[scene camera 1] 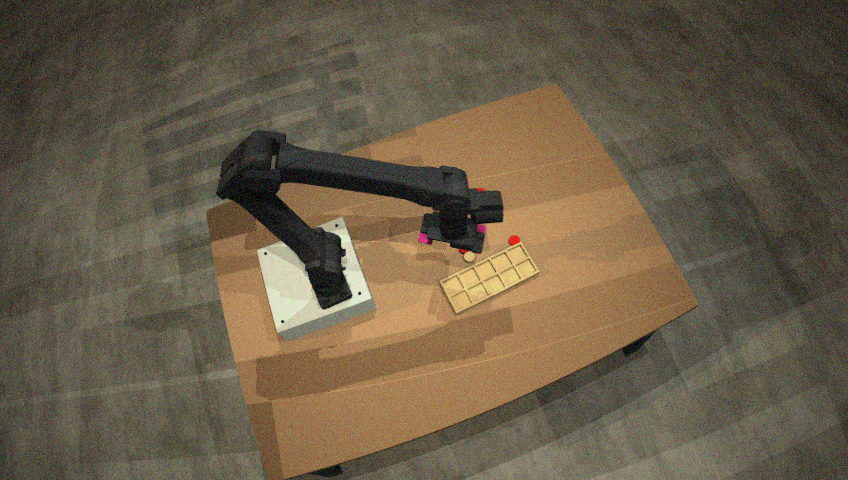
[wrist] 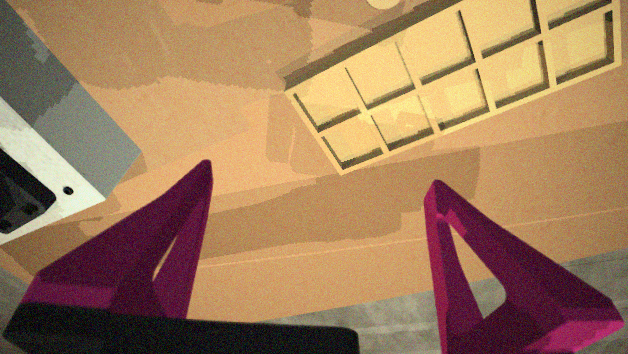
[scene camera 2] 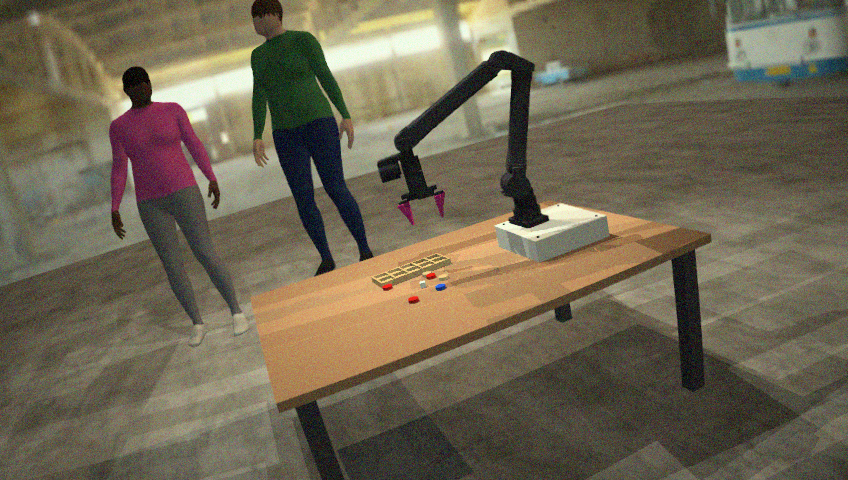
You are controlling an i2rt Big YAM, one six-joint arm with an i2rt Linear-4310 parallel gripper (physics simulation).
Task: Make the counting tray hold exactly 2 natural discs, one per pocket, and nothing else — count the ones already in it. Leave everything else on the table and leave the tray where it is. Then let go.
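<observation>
The counting tray (scene camera 1: pixel 468 277) (scene camera 2: pixel 412 274) (wrist: pixel 382 75) is a pale wooden tray with two rows of pockets; no disc shows in any pocket. One natural disc (scene camera 1: pixel 469 256) (scene camera 2: pixel 426 273) (wrist: pixel 384 2) lies on the table beside the tray's long side, close to a red disc (scene camera 1: pixel 463 251) (scene camera 2: pixel 430 275). Another natural disc (scene camera 2: pixel 442 277) lies a little farther from the tray; in scene camera 1 the gripper hides it. My gripper (scene camera 1: pixel 452 233) (scene camera 2: pixel 427 220) (wrist: pixel 324 180) is open and empty, with magenta fingers, high above the table near the discs.
A second red disc (scene camera 1: pixel 514 240) (scene camera 2: pixel 387 287) lies by the tray's far end. A third red disc (scene camera 1: pixel 480 190) (scene camera 2: pixel 413 299), a blue disc (scene camera 2: pixel 440 287) and a small white cube (scene camera 2: pixel 422 284) lie on the table. The arm's white base box (scene camera 1: pixel 291 291) (scene camera 2: pixel 553 231) stands at one end.
</observation>
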